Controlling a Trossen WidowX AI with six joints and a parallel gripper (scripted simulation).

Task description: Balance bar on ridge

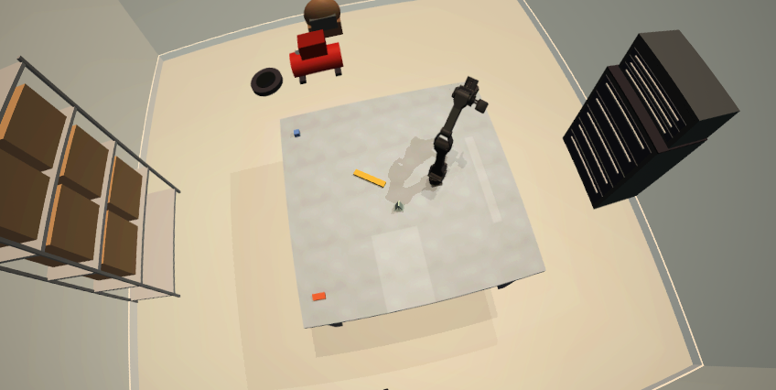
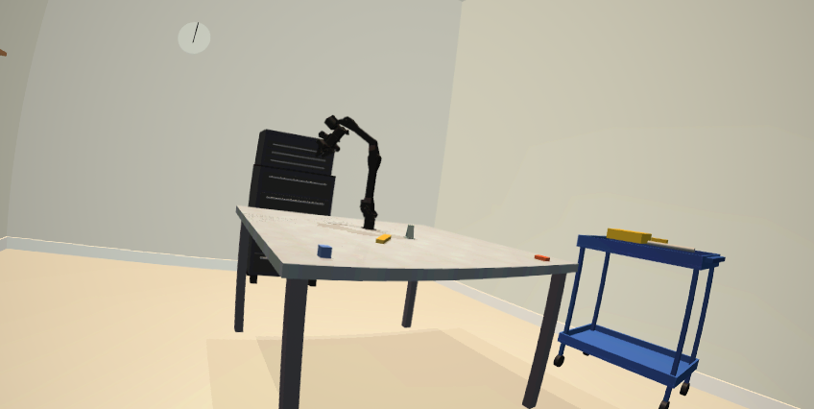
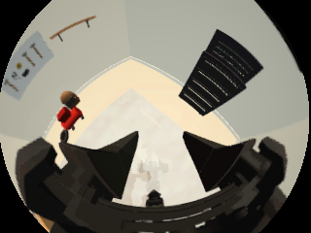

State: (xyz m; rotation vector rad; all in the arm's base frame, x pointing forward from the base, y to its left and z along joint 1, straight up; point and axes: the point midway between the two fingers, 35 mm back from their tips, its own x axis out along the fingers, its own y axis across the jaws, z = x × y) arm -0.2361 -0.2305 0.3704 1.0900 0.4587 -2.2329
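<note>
Right now the bar is 610 mm ahead of my gripper tip, 150 mm to the left of it and 330 mm below it. Also, from my gripper tip: small blue cube: 990 mm ahead, 260 mm to the right, 330 mm below; then orange block: 990 mm ahead, 740 mm to the left, 330 mm below.
</note>
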